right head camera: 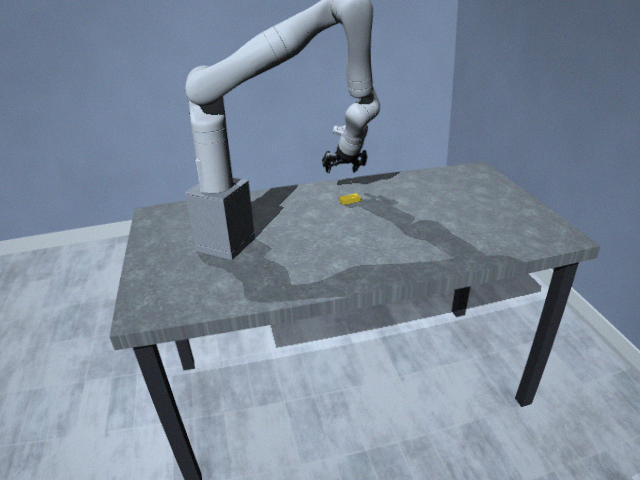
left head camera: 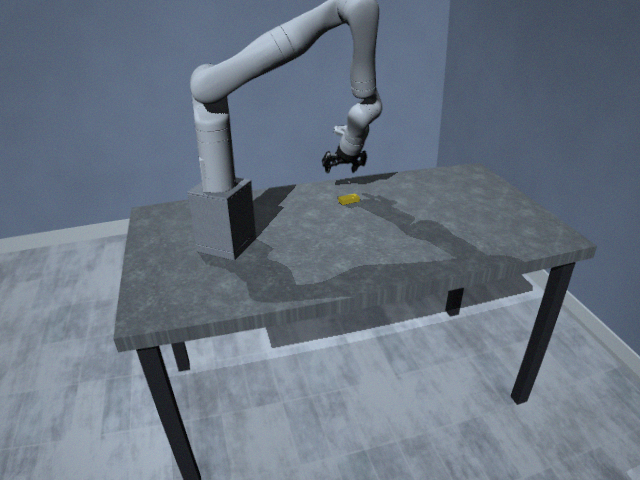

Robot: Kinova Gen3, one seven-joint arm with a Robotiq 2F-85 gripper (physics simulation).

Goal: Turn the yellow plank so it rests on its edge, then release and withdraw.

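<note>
The yellow plank (left head camera: 348, 199) (right head camera: 349, 199) is a small block on the grey table (left head camera: 330, 242) (right head camera: 330, 242), behind the middle of the top. Its long side runs roughly left to right. It is too small in both views to tell surely whether it lies flat or rests on its edge. My gripper (left head camera: 340, 168) (right head camera: 341, 168) is open and empty, with its black fingers spread wide. It is tilted and hangs above the table, apart from the plank, and shows above the plank in both views.
The arm's grey pedestal (left head camera: 212, 222) (right head camera: 209, 222) stands on the left part of the table. Dark shadows of the arm cross the table top. A blue wall (left head camera: 103, 103) (right head camera: 103, 103) stands behind the table's back edge.
</note>
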